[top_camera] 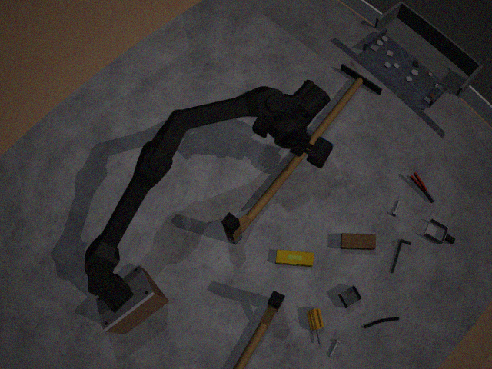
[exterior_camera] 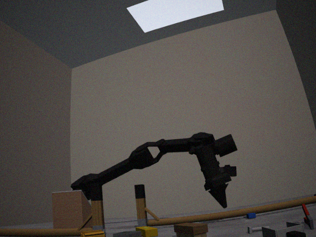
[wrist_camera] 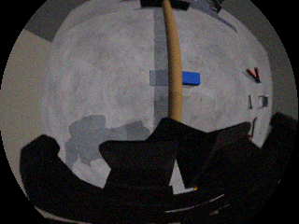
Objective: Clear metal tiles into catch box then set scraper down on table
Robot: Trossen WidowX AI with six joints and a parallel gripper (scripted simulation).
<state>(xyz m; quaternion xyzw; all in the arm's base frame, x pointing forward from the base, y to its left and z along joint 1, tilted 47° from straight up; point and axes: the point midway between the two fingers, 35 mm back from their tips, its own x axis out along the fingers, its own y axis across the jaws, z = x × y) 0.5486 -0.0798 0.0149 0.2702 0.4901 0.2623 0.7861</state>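
My gripper tip is now 2 cm to the left of the long scraper, 2 cm below it and 2 cm short of it. Also, from my gripper tip: grey box (34 cm to the right, 20 cm behind, 3 cm below); then yellow block (22 cm behind, 18 cm to the right, 2 cm below); then hex key (38 cm to the right, 4 cm below, 2 cm behind).
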